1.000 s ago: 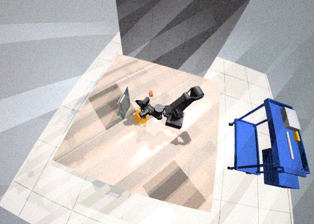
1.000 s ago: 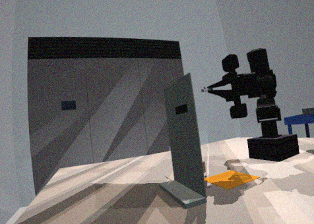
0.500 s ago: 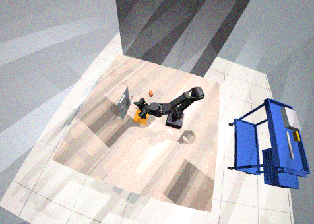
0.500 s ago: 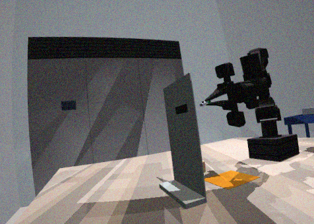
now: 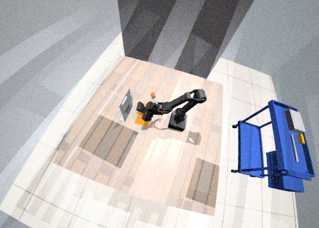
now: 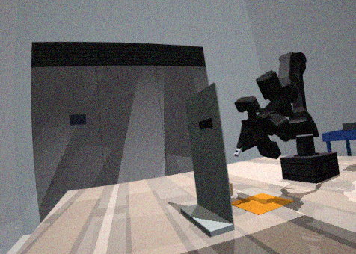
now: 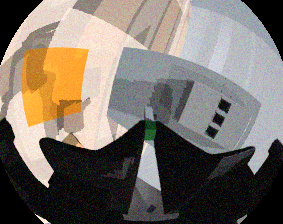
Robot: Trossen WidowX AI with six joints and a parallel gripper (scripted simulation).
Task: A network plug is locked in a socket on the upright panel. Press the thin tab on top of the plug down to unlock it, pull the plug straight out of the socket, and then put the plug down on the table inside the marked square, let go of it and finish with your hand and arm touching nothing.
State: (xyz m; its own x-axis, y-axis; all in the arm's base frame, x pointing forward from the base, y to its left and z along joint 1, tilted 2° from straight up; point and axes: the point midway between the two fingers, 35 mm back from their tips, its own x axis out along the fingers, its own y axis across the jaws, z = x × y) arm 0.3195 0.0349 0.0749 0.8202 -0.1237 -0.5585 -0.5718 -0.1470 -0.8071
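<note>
Now: gripper tip 5 cm past the orange marked square and 15 cm above it. From my gripper tip the other things lie so: grey panel: 10 cm ahead, 1 cm below; network plug: right at my gripper tip.
</note>
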